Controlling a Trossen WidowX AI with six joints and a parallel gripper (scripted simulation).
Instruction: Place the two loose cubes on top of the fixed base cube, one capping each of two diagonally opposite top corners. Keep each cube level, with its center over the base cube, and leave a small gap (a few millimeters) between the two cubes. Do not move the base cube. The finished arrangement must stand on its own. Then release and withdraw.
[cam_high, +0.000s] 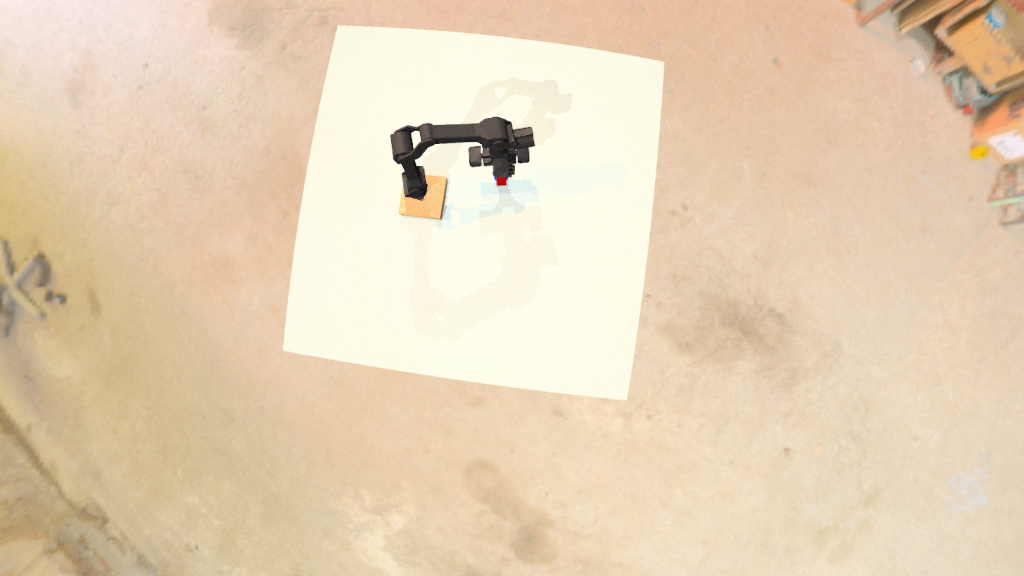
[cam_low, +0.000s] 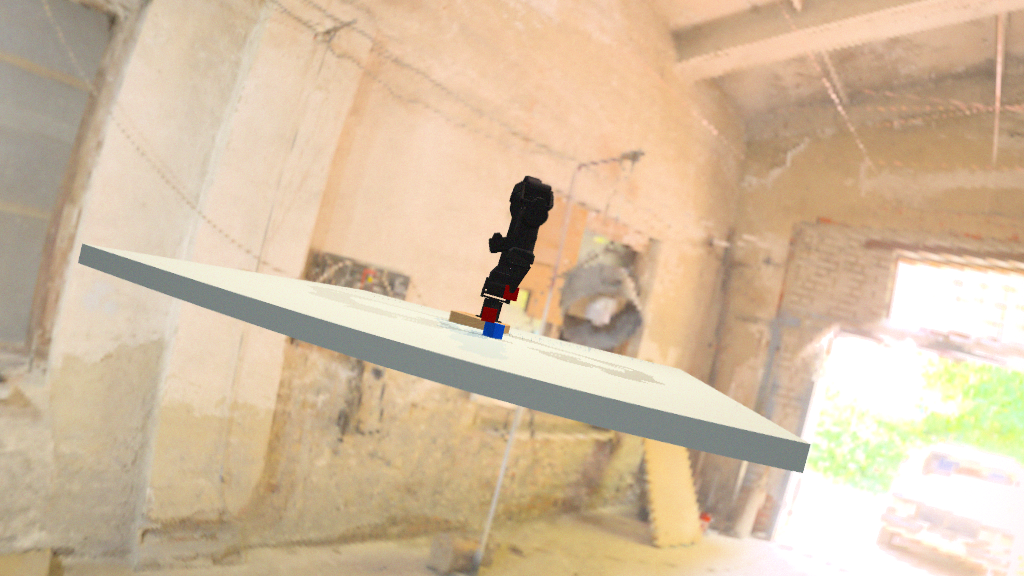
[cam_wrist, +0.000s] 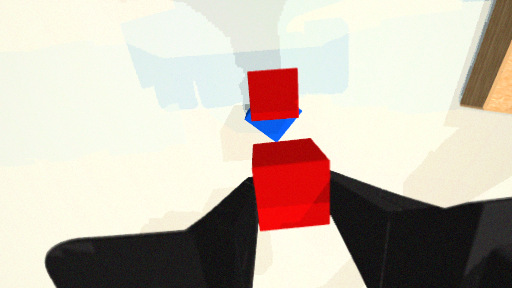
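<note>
The blue cube is 100 mm below my gripper tip, 20 mm to the right of it and 10 mm ahead of it.
</note>
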